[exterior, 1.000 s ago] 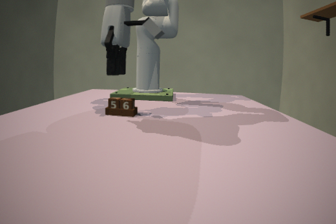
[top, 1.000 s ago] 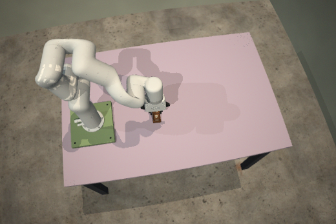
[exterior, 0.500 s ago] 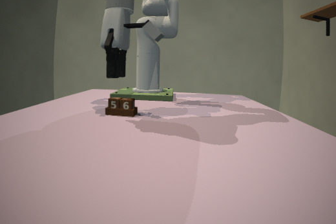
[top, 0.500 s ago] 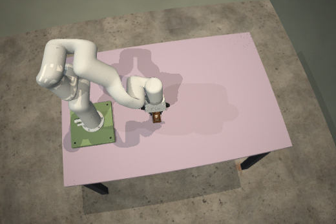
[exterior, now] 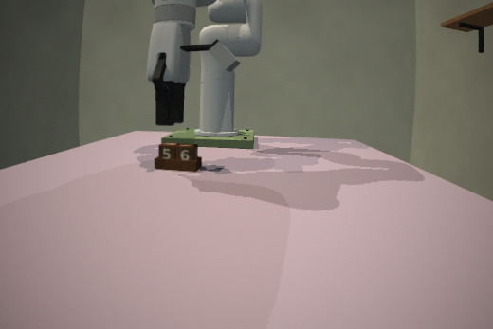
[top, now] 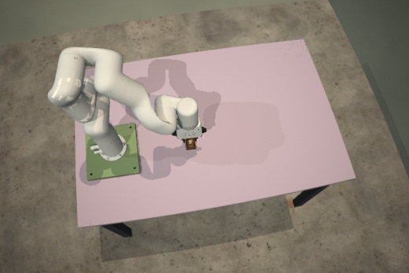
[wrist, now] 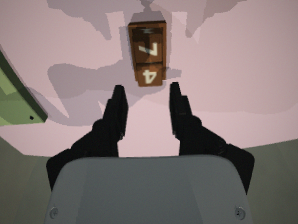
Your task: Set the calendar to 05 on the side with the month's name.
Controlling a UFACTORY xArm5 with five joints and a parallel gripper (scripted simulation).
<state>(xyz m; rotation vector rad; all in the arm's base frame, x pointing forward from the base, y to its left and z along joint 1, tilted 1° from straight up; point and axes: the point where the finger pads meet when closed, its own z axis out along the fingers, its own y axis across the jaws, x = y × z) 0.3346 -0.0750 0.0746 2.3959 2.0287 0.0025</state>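
Now: hand 70 mm above the cube. Also, from my hand: brown calendar tray 80 mm below, 20 mm to the left.
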